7 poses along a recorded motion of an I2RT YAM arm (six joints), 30 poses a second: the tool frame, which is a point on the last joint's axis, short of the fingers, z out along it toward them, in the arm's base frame.
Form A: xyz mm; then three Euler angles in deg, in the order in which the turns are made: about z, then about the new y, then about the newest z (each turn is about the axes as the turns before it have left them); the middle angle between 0 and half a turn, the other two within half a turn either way.
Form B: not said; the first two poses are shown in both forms.
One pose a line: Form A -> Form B
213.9, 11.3, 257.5, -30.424, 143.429, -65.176 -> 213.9, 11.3, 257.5, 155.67, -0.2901, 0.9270, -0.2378
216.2, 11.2, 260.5, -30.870, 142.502, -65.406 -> 216.2, 11.2, 260.5, 155.23, -0.2878, 0.9258, -0.2451
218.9, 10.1, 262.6, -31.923, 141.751, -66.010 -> 218.9, 10.1, 262.6, 155.16, -0.2836, 0.9250, -0.2531
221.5, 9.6, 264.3, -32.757, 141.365, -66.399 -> 221.5, 9.6, 264.3, 155.23, -0.2796, 0.9248, -0.2578
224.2, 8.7, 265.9, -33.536, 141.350, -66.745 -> 224.2, 8.7, 265.9, 155.51, -0.2759, 0.9254, -0.2599
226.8, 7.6, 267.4, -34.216, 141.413, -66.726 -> 226.8, 7.6, 267.4, 155.72, -0.2702, 0.9268, -0.2607
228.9, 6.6, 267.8, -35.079, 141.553, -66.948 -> 228.9, 6.6, 267.8, 156.09, -0.2650, 0.9281, -0.2616
